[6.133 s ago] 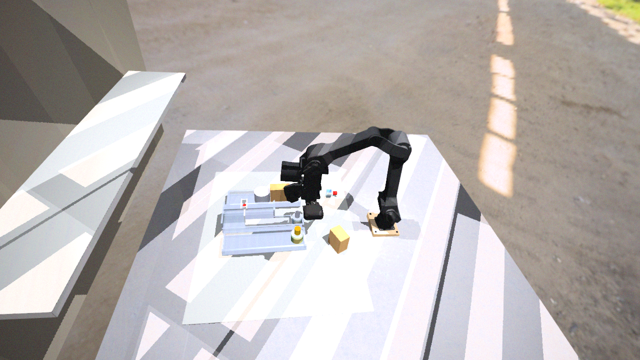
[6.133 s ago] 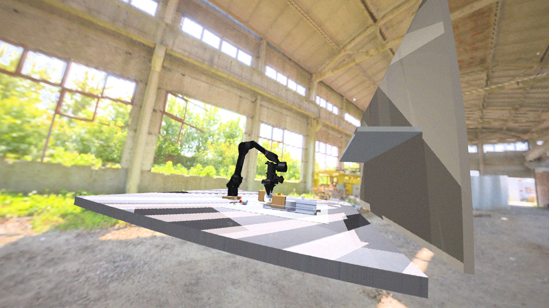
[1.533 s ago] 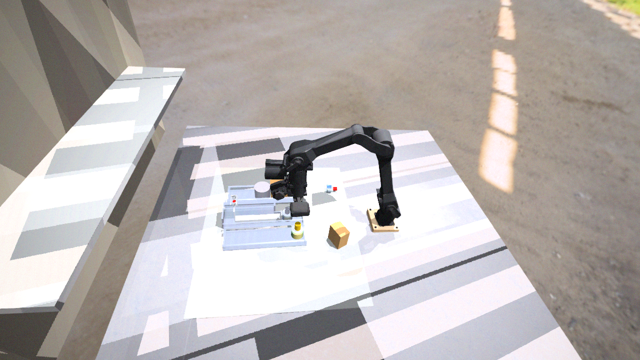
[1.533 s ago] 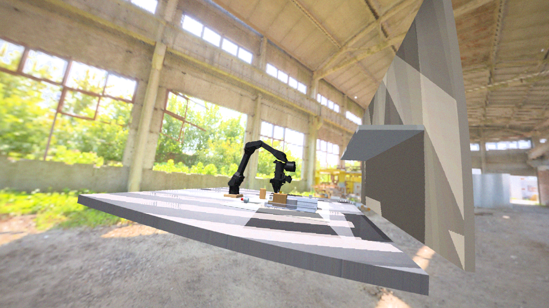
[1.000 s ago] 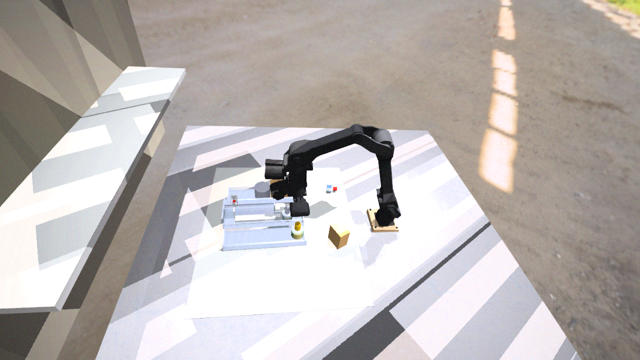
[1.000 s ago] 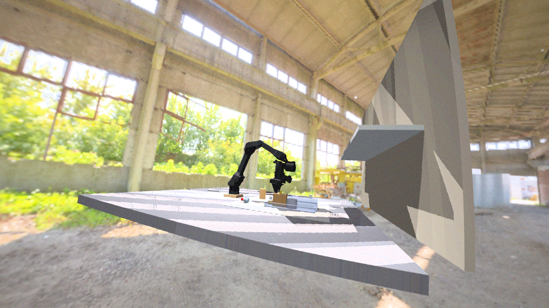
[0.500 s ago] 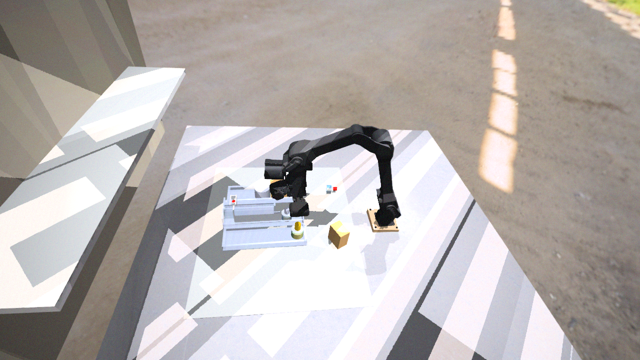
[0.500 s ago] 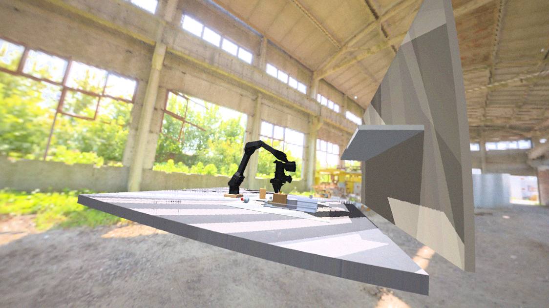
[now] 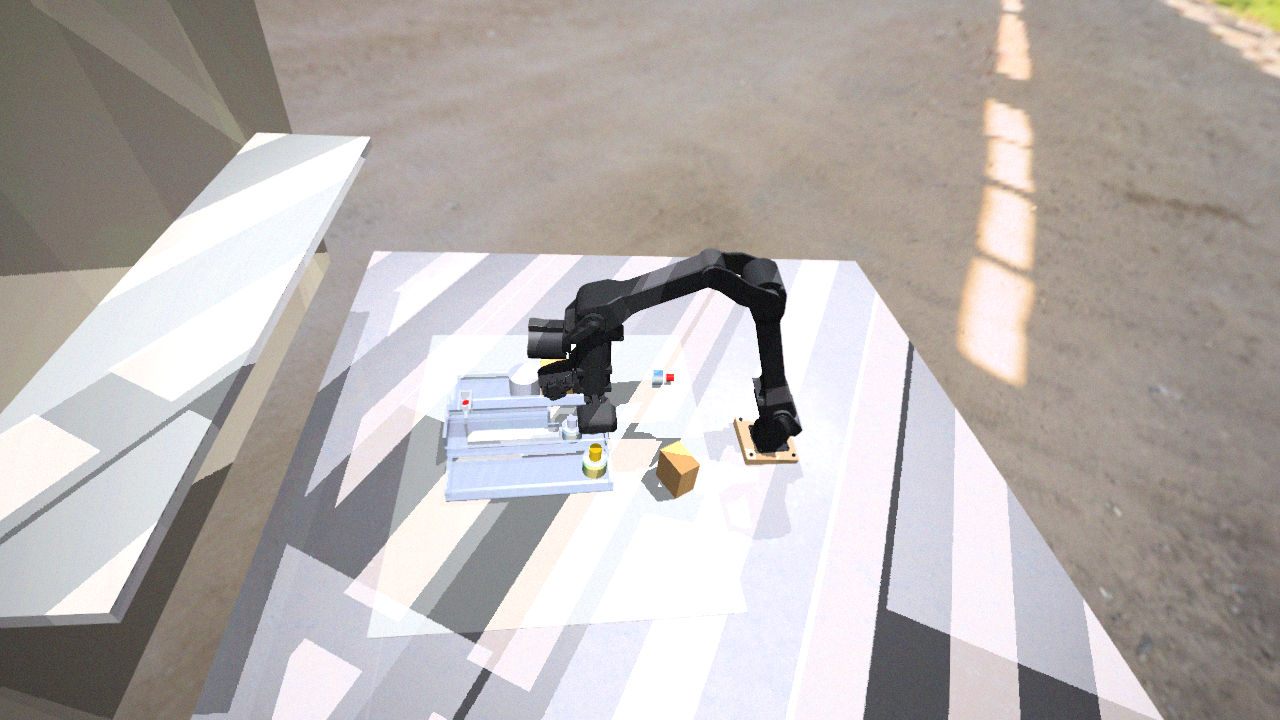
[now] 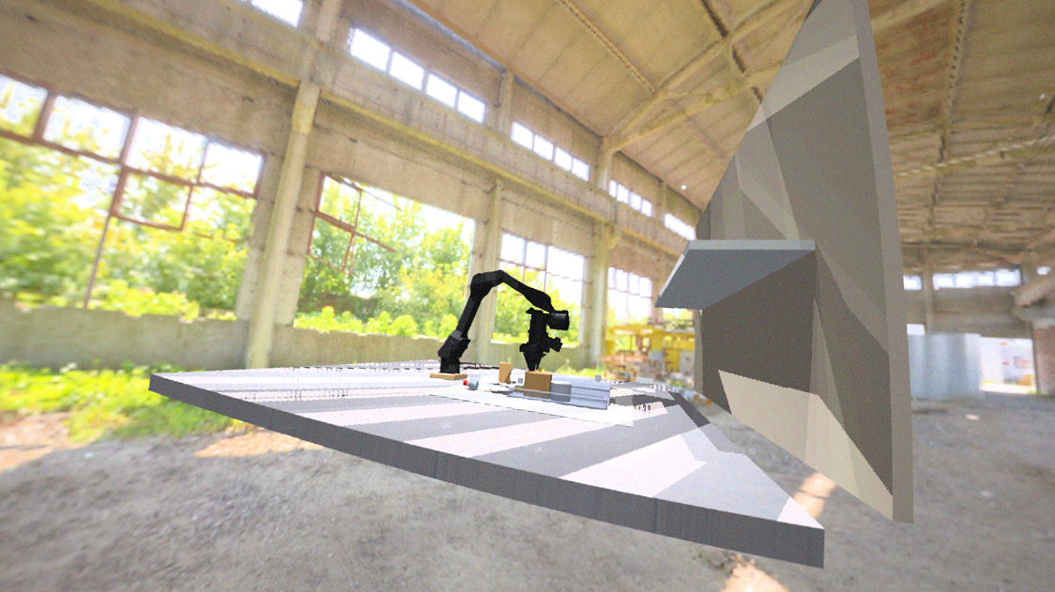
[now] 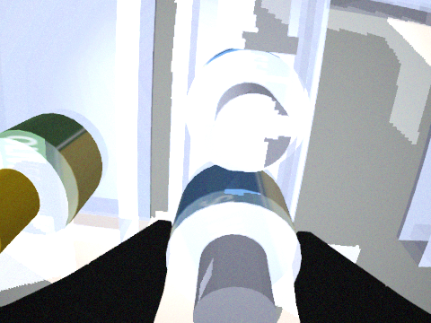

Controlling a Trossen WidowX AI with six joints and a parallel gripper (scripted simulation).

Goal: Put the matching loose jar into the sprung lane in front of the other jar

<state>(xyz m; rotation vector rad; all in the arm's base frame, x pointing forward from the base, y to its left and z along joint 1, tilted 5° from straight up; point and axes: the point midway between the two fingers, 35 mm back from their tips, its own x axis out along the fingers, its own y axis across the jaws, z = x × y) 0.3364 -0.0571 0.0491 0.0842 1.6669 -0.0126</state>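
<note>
Right now my gripper tip is 130 mm to the left of the jar, 20 mm above it and 10 mm past it. Round my gripper tip: grey cylinder: 140 mm to the right, 110 mm ahead, 30 mm below; then tan box: 130 mm to the right, 40 mm ahead, 20 mm below; then slanted shelf: 510 mm ahead, 310 mm above, 30 mm to the right.
</note>
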